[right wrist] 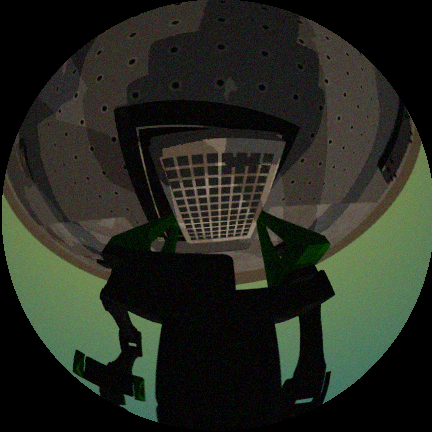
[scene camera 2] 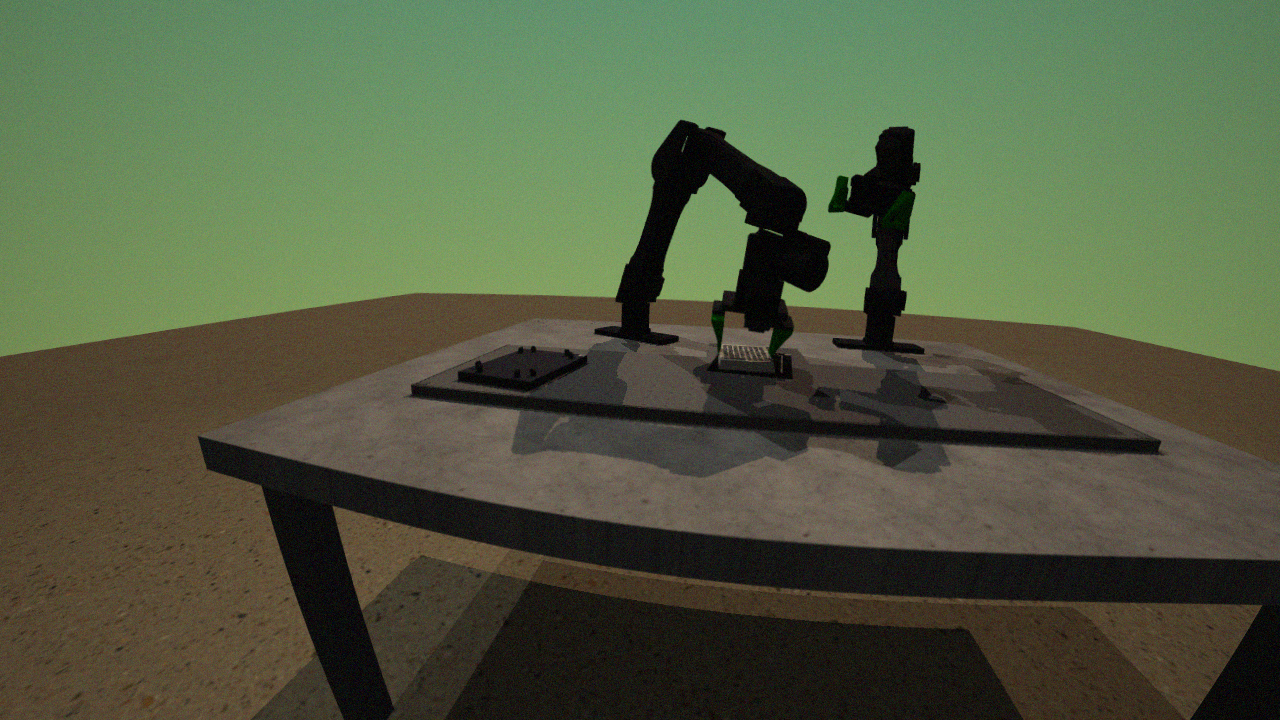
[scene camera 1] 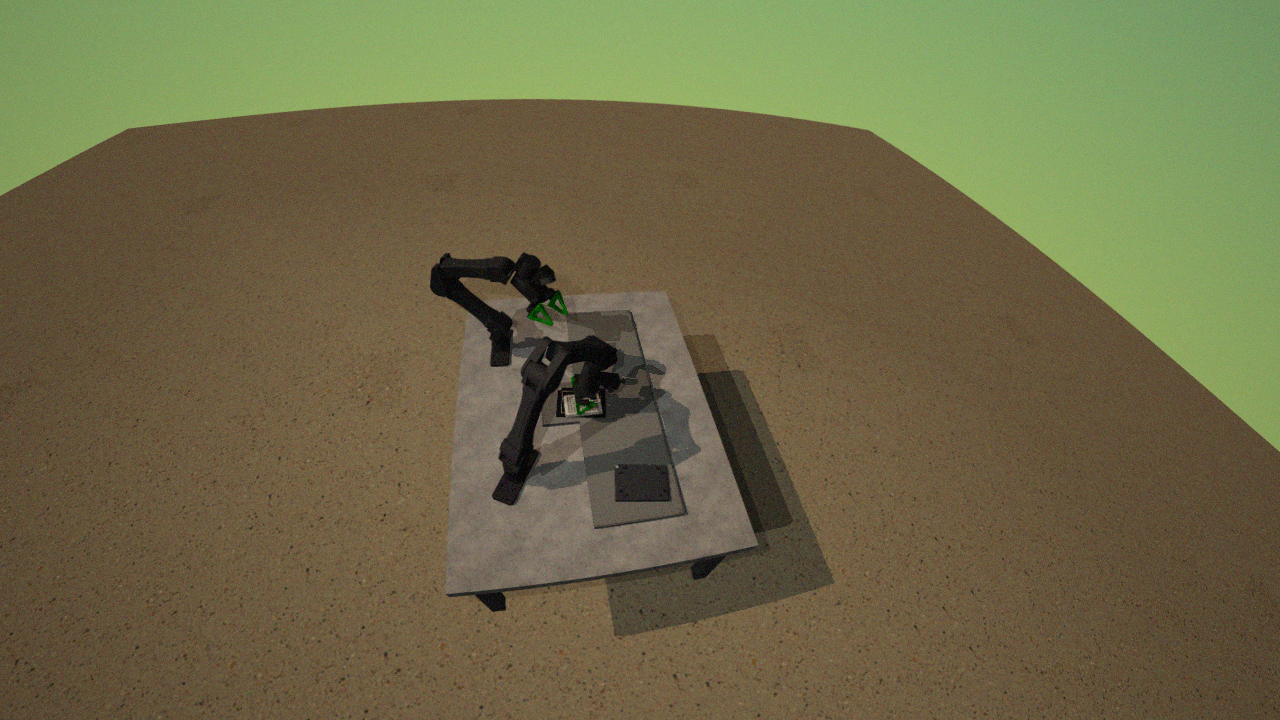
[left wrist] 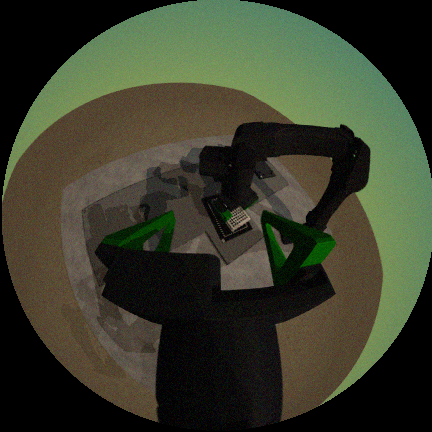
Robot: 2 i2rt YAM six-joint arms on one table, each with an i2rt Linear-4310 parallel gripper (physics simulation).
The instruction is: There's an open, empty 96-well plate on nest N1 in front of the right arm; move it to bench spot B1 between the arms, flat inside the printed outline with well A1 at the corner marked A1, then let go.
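The white 96-well plate sits between the green fingers of my right gripper, which is shut on its long sides. The plate is low over the black B1 patch with its pale printed outline, at or just above the surface; I cannot tell whether it touches. In the right wrist view its edges run slightly askew to the outline. My left gripper is open and empty, raised high at the far end of the table.
The empty black nest N1 stands at the other end of the long grey perforated mat. The mat lies on a grey table.
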